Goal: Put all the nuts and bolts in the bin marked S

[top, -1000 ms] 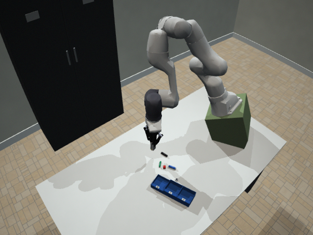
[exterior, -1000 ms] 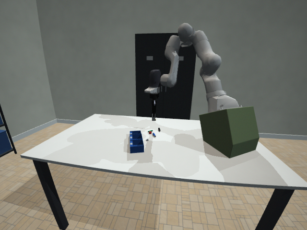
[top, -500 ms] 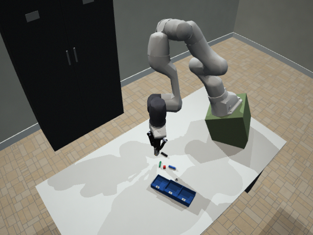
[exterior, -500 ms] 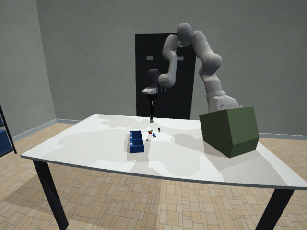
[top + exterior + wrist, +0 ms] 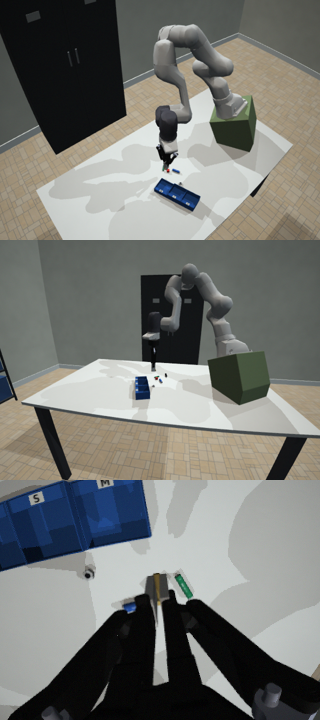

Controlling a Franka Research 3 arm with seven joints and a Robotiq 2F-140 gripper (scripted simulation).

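Right now my hand is 4 cm short of the blue bin, 15 cm to the right of it and 8 cm above it. Also, from my hand: green piece: 2 cm behind, 4 cm to the right, 10 cm below; then red piece: 2 cm behind, 1 cm to the right, 10 cm below; then bolt: 1 cm behind, 3 cm below.
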